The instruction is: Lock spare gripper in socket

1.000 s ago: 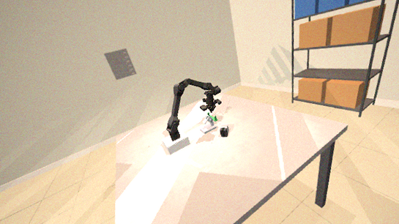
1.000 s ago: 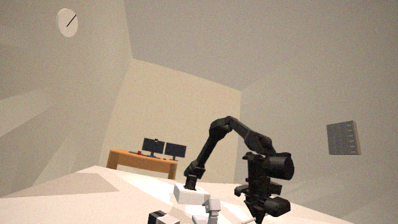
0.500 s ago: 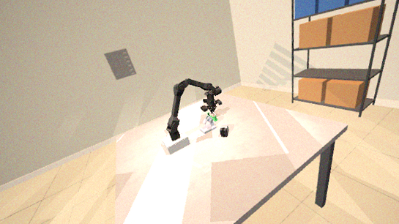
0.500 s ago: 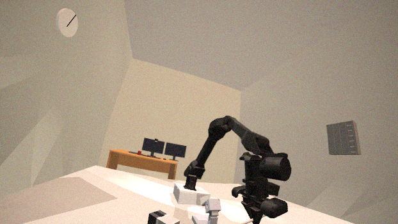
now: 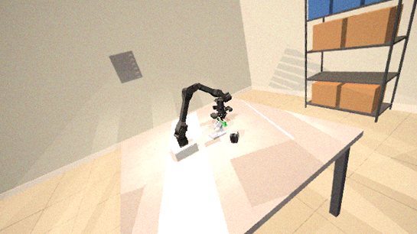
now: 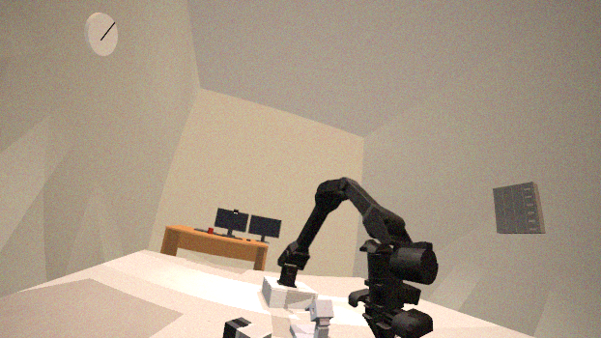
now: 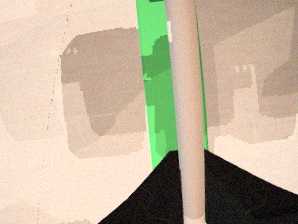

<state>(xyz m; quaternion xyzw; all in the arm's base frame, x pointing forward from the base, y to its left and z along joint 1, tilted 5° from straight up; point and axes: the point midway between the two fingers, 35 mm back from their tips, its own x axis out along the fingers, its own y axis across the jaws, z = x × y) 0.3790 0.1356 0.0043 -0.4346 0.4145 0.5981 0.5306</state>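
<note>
Now: the green part 2 cm to the left of my gripper tip and 1 cm below it. The rest, counted from my gripper tip: spare gripper (4 cm behind, 26 cm to the right, 1 cm below); mount (10 cm behind, 11 cm to the right, 2 cm above).
</note>
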